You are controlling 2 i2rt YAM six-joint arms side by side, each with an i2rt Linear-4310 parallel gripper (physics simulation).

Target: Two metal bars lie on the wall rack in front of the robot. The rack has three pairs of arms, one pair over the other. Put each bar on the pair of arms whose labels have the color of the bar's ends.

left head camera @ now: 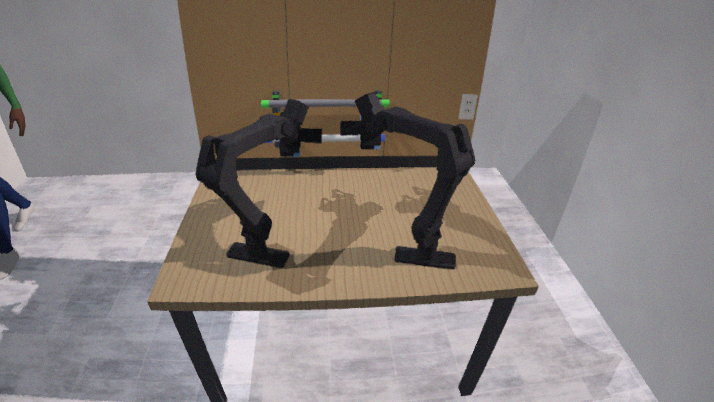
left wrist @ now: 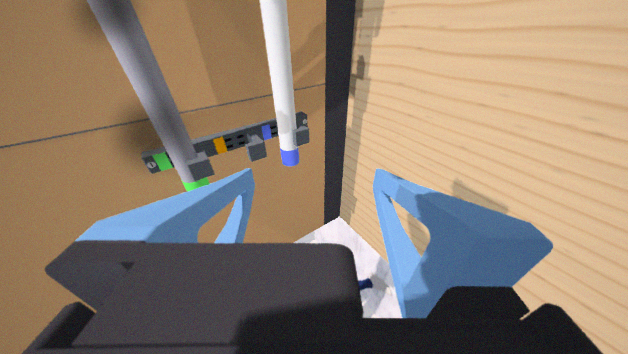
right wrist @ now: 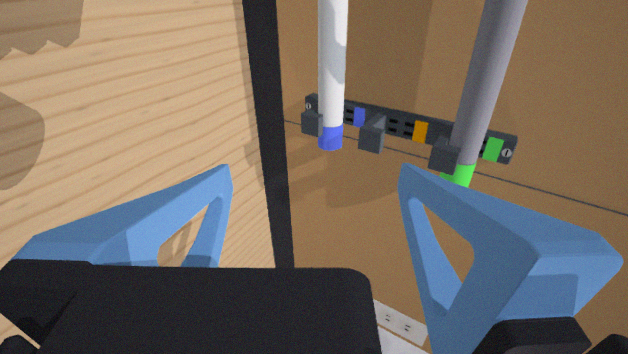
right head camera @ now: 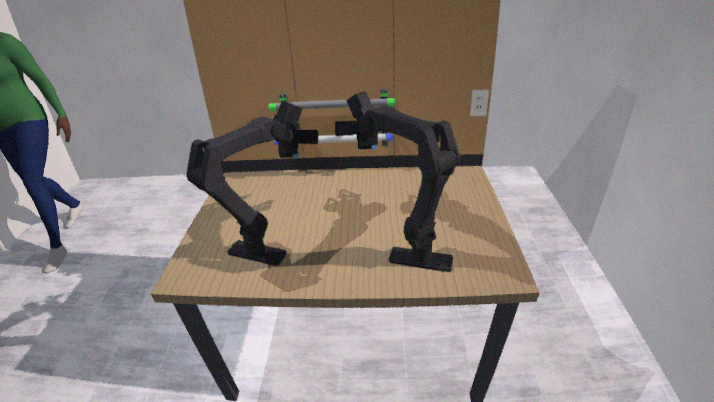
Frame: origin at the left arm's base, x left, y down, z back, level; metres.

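Seen in the pictures: left gripper, fingertip midpoint: [left wrist: 313, 177]; right gripper, fingertip midpoint: [right wrist: 315, 175]; left arm's base, link origin: [left head camera: 257, 255] [right head camera: 256, 253]; right arm's base, link origin: [left head camera: 425, 258] [right head camera: 420, 260].
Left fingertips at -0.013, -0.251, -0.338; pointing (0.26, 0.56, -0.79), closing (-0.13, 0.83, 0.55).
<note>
Pixels of each thing's middle, then the offset from my left fingertips to it, as dx, dy, dz. "spot": a spot on its surface instead. Level surfaces: height alone.
- grey bar with green ends, body centre: [left head camera: 325, 103] [right head camera: 331, 104] -0.062, -0.069, -0.237
- white bar with blue ends, body centre: [left head camera: 325, 138] [right head camera: 333, 138] -0.063, +0.082, -0.226
- wooden table, surface height: dy +0.251
- wall outlet, surface spot: [right head camera: 479, 103] [left head camera: 468, 107] spot: -0.638, -0.047, -0.440
The grey bar with green ends [left head camera: 325, 103] [right head camera: 325, 104] [left wrist: 145, 80] [right wrist: 490, 75] lies level on the top arms of the wall rack [left wrist: 301, 117] [right wrist: 437, 129], beside the green labels. The white bar with blue ends [left head camera: 340, 138] [right head camera: 329, 138] [left wrist: 280, 65] [right wrist: 332, 65] lies on the lowest arms, beside the blue labels. The middle arms, by the orange labels, hold no bar. My left gripper [left wrist: 313, 177] and my right gripper [right wrist: 315, 175] are open and empty, in front of the rack and apart from both bars. The wrists hide much of the rack in the head views.
The wooden table [left head camera: 350, 295] [right head camera: 350, 295] carries both arm bases. A dark strip [left wrist: 337, 125] [right wrist: 270, 125] runs along the wall's foot behind it. A wall outlet [left head camera: 467, 106] [right head camera: 479, 103] is to the right of the rack. A person [right head camera: 22, 90] stands at the far left.
</note>
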